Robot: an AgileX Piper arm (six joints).
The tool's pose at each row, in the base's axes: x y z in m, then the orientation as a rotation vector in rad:
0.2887, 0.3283, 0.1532, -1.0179, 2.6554, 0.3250
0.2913, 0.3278, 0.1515, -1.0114, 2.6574, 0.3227
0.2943, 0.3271, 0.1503, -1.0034, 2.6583, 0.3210
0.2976, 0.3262, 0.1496, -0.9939, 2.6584, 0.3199
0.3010, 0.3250, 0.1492, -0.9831, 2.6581, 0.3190
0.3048, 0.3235, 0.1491, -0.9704, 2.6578, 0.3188
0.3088, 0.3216, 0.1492, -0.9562, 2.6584, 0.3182
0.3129, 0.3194, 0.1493, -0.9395, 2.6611, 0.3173
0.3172, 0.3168, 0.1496, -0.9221, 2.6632, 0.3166
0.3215, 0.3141, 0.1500, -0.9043, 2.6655, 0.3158
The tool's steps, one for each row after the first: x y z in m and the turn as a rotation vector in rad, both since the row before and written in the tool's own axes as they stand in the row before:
-0.0010, -0.0023, 0.0019, 0.0025, -0.0003, 0.0043
-0.0013, -0.0027, 0.0014, 0.0026, -0.0019, 0.0049
-0.0016, -0.0029, 0.0010, 0.0027, -0.0033, 0.0056
-0.0016, -0.0032, 0.0006, 0.0029, -0.0041, 0.0063
-0.0018, -0.0036, 0.0004, 0.0028, -0.0049, 0.0076
-0.0018, -0.0040, 0.0001, 0.0032, -0.0045, 0.0088
-0.0018, -0.0043, 0.0001, 0.0035, -0.0034, 0.0110
-0.0018, -0.0047, -0.0002, 0.0036, -0.0042, 0.0113
-0.0018, -0.0047, -0.0003, 0.0036, -0.0040, 0.0116

